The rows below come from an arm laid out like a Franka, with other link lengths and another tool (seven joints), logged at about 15 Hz.
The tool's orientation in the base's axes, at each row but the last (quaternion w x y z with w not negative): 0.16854, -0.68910, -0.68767, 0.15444; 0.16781, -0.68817, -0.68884, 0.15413; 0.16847, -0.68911, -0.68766, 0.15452; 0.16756, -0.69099, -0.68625, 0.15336; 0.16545, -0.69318, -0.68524, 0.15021; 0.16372, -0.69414, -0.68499, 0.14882; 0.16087, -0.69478, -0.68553, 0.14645; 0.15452, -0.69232, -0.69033, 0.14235; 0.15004, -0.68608, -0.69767, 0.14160; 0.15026, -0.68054, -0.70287, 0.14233; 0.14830, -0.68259, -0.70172, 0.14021; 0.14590, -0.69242, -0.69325, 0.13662; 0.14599, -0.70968, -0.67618, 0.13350
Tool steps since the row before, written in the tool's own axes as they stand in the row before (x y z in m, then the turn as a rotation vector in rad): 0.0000, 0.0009, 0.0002, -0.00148, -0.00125, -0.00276; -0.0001, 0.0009, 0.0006, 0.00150, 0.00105, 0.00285; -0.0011, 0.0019, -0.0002, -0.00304, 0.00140, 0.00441; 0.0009, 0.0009, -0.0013, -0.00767, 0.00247, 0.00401; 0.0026, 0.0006, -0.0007, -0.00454, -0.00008, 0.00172; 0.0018, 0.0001, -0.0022, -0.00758, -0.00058, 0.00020; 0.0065, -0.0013, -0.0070, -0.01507, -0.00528, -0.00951; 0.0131, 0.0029, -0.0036, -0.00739, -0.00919, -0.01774; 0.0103, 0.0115, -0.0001, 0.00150, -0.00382, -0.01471; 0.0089, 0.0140, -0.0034, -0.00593, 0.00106, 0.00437; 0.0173, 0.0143, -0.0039, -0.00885, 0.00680, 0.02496; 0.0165, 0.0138, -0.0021, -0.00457, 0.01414, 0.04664; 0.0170, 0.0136, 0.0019, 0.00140, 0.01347, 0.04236
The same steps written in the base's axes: 0.0007, 0.0000, -0.0006, 0.00010, -0.00154, 0.00300; 0.0005, -0.0001, -0.0009, -0.00032, 0.00156, -0.00299; 0.0018, -0.0011, -0.0007, -0.00073, -0.00295, -0.00463; 0.0014, 0.0009, 0.0008, 0.00036, -0.00759, -0.00483; 0.0009, 0.0026, 0.0004, -0.00089, -0.00450, -0.00160; 0.0011, 0.0017, 0.0020, -0.00074, -0.00757, -0.00006; 0.0019, 0.0063, 0.0070, -0.00101, -0.01524, 0.01059; 0.0042, 0.0130, 0.0023, -0.00115, -0.00771, 0.01983; 0.0104, 0.0105, -0.0044, 0.00242, 0.00131, 0.01502; 0.0139, 0.0093, -0.0024, -0.00063, -0.00587, -0.00453; 0.0142, 0.0177, -0.0018, -0.00353, -0.00851, -0.02574; 0.0135, 0.0165, -0.0033, -0.00525, -0.00393, -0.04851; 0.0126, 0.0164, -0.0069, -0.00392, 0.00195, -0.04426
